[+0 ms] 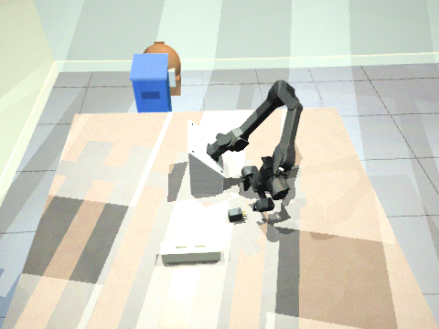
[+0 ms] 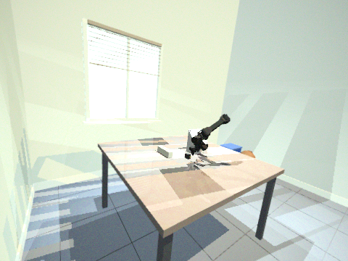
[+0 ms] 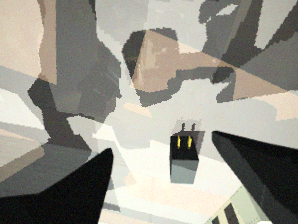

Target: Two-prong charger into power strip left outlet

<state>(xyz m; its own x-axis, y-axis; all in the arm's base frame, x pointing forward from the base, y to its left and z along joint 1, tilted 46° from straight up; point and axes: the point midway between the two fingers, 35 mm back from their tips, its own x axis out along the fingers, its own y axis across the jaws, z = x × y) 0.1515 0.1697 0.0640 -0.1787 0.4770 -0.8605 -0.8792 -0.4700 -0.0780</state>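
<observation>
My gripper tip is 40 mm short of the dark charger, 40 mm to the left of it and 30 mm above it.
</observation>
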